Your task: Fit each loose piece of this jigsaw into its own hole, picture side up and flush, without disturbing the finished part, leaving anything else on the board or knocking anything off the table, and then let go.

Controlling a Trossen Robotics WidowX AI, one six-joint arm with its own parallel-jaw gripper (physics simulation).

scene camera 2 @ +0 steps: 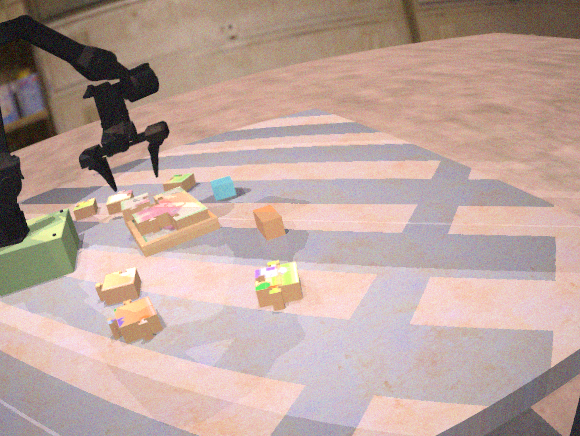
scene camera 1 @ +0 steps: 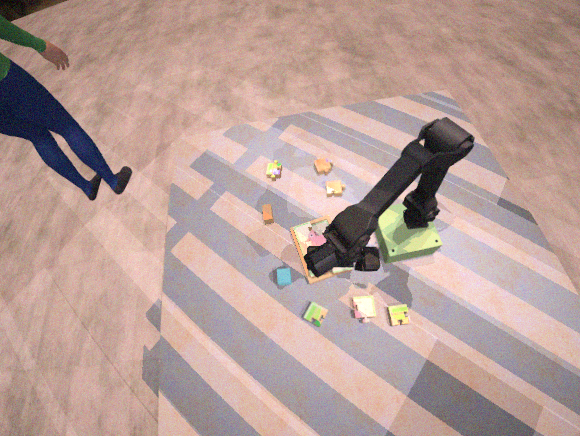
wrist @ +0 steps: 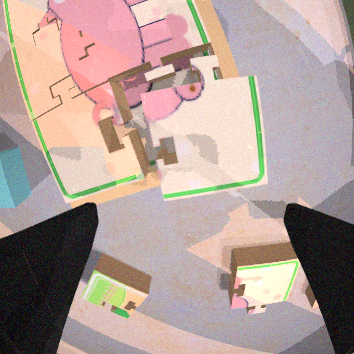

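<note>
The framed pig board (scene camera 1: 301, 255) (scene camera 2: 180, 239) (wrist: 224, 50) holds the joined part. A white corner piece (wrist: 220, 135) lies picture side up at one corner, askew, raised and overhanging the frame, with gaps beside it. My gripper (scene camera 2: 136, 183) (wrist: 194, 214) is open and empty, above and just beyond that corner. Near it lie a green piece (scene camera 1: 315, 313) (scene camera 2: 179, 181) (wrist: 112, 292), a cream-pink piece (scene camera 1: 363, 306) (scene camera 2: 120, 201) (wrist: 267, 280) and a yellow-green piece (scene camera 1: 398, 315) (scene camera 2: 85, 207). Across the board lie an orange piece (scene camera 1: 323, 166) (scene camera 2: 135, 317), a cream piece (scene camera 1: 334, 188) (scene camera 2: 119, 286) and a multicoloured piece (scene camera 1: 273, 170) (scene camera 2: 277, 284).
A blue block (scene camera 1: 283, 276) (scene camera 2: 223, 188) (wrist: 12, 175) stands beside the board. An orange block (scene camera 1: 268, 214) (scene camera 2: 270, 222) stands farther along. The arm's green base (scene camera 1: 410, 240) (scene camera 2: 40, 250) is close to the board. A person (scene camera 1: 30, 105) stands beyond the striped surface.
</note>
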